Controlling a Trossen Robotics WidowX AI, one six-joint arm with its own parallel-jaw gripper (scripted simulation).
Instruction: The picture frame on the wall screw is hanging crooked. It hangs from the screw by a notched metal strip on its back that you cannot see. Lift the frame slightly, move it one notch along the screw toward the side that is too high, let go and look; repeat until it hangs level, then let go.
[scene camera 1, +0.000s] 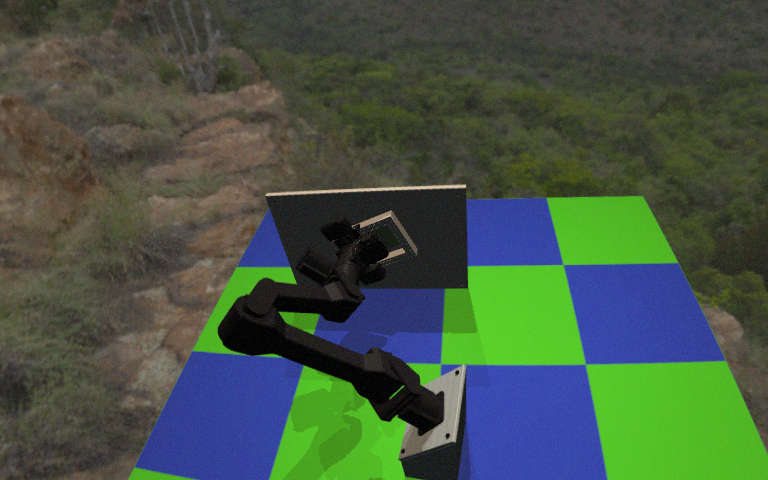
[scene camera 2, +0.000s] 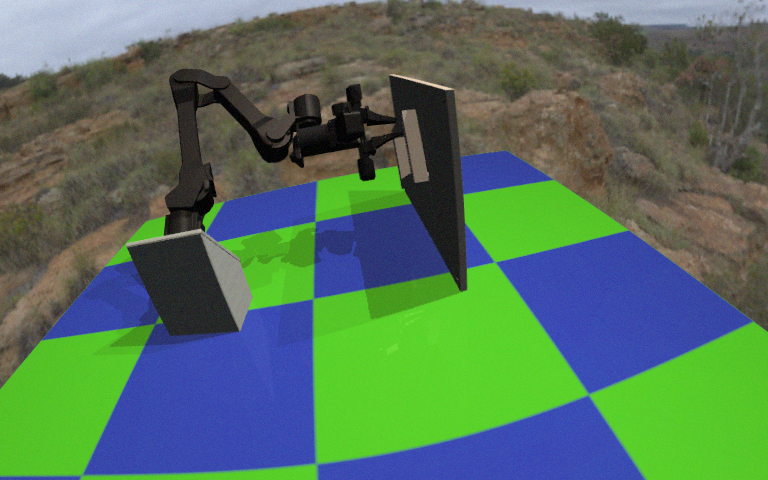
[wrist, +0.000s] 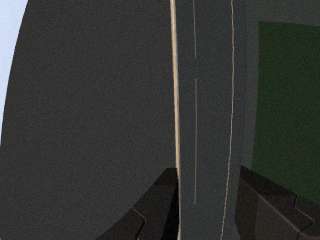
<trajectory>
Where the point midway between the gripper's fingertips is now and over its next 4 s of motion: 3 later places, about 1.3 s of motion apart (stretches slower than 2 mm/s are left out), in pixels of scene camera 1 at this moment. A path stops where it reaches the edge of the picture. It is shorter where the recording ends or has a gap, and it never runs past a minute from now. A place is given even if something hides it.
The gripper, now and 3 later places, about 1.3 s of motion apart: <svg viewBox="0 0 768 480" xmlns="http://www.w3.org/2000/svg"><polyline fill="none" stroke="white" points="360,228 360,227 363,227 353,245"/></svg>
</trajectory>
